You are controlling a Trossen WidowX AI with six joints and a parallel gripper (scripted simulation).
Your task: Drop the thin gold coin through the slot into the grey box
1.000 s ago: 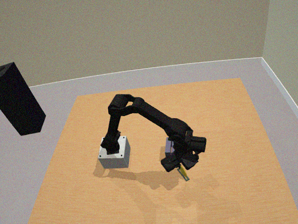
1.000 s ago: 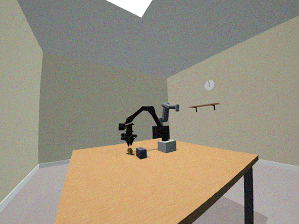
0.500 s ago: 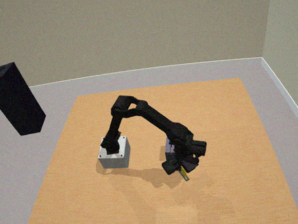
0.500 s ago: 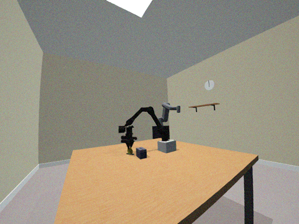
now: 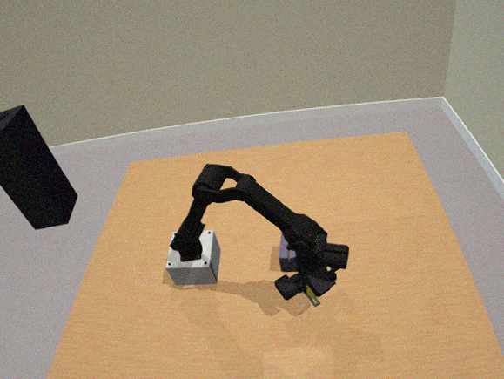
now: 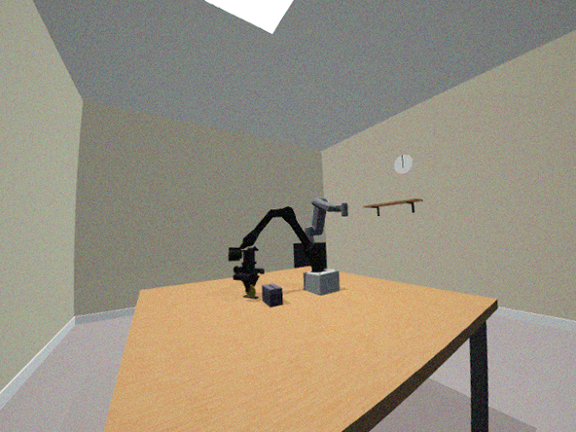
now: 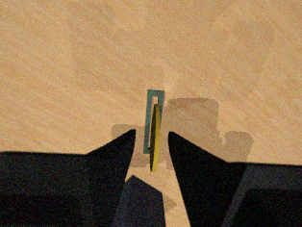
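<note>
My gripper tip is now right at the thin gold coin.
</note>
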